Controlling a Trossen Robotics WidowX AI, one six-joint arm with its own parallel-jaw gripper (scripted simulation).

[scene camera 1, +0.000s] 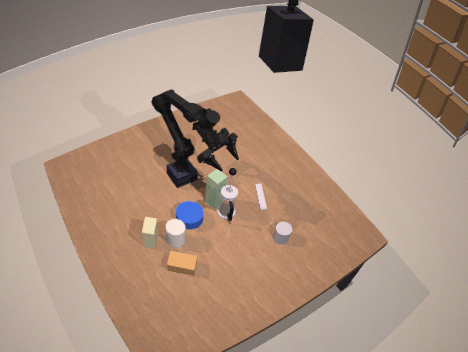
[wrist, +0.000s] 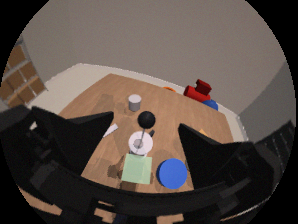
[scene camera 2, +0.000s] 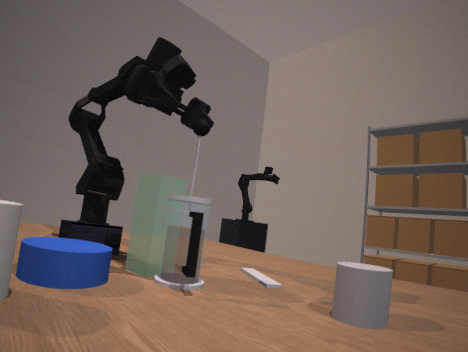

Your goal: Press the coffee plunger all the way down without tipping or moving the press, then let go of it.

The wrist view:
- my gripper
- coffee press
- pale green block
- blue disc
